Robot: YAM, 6 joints.
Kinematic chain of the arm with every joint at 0, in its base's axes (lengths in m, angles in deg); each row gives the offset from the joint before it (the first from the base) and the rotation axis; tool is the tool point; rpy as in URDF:
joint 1: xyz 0 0 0.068 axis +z
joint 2: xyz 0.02 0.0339 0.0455 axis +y
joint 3: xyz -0.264 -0.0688 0 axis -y
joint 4: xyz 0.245 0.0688 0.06 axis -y
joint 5: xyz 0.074 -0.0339 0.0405 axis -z
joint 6: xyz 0.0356 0 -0.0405 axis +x
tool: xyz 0 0 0 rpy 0 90 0
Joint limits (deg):
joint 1: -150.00..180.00
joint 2: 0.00..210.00
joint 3: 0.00..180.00
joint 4: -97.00..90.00
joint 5: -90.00..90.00
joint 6: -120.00..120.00
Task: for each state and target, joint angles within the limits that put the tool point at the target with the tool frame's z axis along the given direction. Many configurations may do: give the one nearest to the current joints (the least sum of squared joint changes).
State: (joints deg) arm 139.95 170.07 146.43 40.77 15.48 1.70
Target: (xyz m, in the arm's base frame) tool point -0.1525 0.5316 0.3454 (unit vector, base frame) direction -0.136 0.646 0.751
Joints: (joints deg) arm 106.19 142.29 125.82 65.24 2.84 1.70
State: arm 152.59 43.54 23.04 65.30 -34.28 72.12
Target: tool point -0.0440 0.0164 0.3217 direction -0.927 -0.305 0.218
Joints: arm 111.97 14.50 15.28 72.86 -76.87 72.12
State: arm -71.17 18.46 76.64 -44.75 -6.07 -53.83
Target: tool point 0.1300 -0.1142 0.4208 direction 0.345 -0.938 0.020
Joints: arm -34.46 47.55 59.64 -10.69 35.33 -53.83
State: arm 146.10 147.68 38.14 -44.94 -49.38 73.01
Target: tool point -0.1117 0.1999 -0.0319 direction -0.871 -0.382 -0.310
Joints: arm 110.71 134.44 38.66 -3.27 -71.71 73.01
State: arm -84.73 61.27 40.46 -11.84 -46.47 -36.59
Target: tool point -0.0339 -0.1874 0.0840 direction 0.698 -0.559 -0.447
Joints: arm -109.33 86.86 14.40 16.01 -57.55 -36.59
